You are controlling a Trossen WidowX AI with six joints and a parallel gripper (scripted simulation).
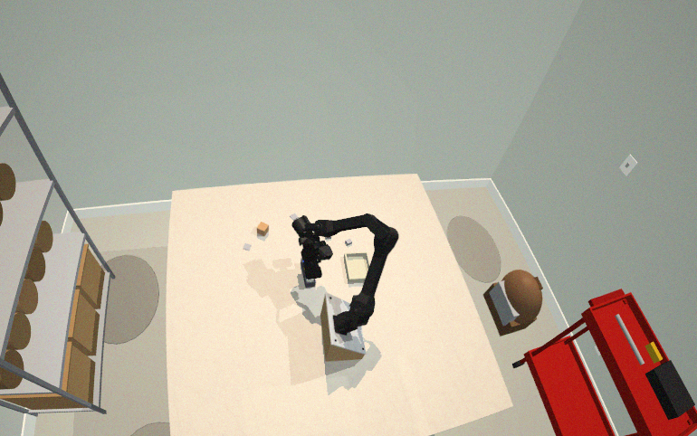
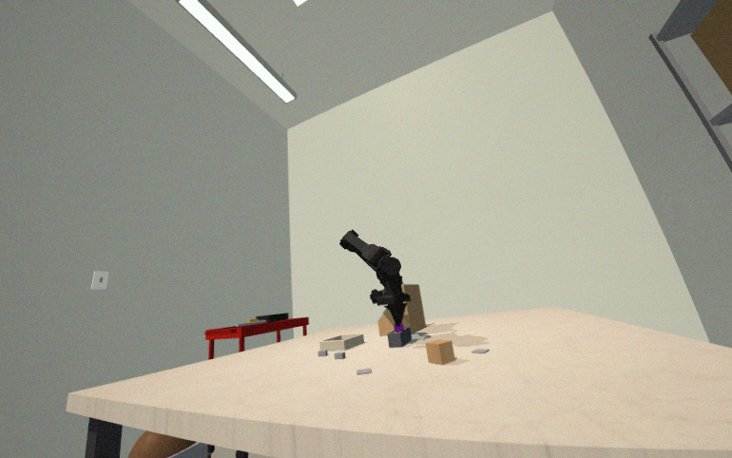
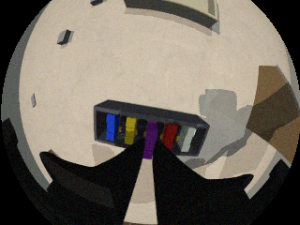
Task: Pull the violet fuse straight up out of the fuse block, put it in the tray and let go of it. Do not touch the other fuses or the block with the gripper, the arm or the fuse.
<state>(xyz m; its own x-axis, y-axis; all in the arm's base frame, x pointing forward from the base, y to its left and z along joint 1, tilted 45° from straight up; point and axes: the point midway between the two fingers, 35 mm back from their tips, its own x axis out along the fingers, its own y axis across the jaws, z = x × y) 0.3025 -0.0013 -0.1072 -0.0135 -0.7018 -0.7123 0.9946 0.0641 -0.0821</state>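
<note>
Right now my gripper tip is 20 mm short of the yellow fuse and 30 mm above it. Also, from my gripper tip: blue fuse: 40 mm ahead, 30 mm below; then violet fuse: 10 mm below; then red fuse: 20 mm behind, 30 mm below.
</note>
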